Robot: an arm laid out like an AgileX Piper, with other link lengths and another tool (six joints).
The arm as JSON. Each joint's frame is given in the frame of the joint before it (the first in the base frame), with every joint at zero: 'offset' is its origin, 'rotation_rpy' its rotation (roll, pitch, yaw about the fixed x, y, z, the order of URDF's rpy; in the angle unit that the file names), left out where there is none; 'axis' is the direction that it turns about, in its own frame. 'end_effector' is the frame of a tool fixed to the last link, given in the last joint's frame.
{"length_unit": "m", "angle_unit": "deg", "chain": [
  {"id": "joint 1", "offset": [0.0, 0.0, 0.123], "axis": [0.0, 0.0, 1.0]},
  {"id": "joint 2", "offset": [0.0, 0.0, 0.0], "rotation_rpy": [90.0, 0.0, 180.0], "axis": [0.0, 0.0, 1.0]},
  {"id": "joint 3", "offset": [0.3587, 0.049, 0.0], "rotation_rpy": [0.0, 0.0, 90.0], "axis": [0.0, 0.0, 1.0]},
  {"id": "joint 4", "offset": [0.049, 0.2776, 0.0], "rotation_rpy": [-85.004, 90.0, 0.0], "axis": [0.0, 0.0, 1.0]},
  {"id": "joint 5", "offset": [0.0, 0.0, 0.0], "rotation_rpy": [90.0, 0.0, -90.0], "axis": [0.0, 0.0, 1.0]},
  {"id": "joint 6", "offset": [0.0, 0.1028, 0.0], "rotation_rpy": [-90.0, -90.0, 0.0], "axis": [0.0, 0.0, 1.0]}
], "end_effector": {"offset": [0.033, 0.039, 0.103], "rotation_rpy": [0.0, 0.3, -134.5]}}
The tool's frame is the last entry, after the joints.
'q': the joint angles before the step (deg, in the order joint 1, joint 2, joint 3, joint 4, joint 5, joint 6). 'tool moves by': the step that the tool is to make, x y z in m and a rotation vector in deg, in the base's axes. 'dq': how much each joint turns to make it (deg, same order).
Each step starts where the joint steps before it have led.
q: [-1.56 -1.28 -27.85 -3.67 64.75 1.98]
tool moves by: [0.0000 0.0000 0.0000 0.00 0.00 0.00]
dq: [0.00 0.00 0.00 0.00 0.00 0.00]
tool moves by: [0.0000 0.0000 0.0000 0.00 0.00 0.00]
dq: [0.00 0.00 0.00 0.00 0.00 0.00]
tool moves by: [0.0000 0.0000 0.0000 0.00 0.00 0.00]
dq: [0.00 0.00 0.00 0.00 0.00 0.00]
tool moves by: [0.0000 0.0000 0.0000 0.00 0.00 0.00]
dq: [0.00 0.00 0.00 0.00 0.00 0.00]
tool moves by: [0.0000 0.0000 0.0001 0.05 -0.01 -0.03]
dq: [-0.02 0.00 -0.01 0.02 0.00 0.04]
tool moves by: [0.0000 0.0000 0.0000 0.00 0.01 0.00]
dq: [0.00 0.01 0.00 0.00 0.01 0.00]
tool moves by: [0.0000 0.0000 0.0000 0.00 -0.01 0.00]
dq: [0.00 -0.01 0.00 0.00 -0.01 0.00]
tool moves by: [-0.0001 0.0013 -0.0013 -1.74 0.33 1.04]
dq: [0.04 0.15 0.01 -0.03 0.00 -2.01]
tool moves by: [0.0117 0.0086 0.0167 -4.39 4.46 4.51]
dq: [-0.04 7.70 -4.04 1.54 0.36 -6.93]
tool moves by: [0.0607 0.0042 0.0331 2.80 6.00 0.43]
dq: [0.08 17.45 -5.76 2.09 -5.60 0.99]
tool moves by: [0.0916 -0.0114 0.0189 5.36 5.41 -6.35]
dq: [-0.06 19.45 -6.94 -1.19 -6.87 8.84]
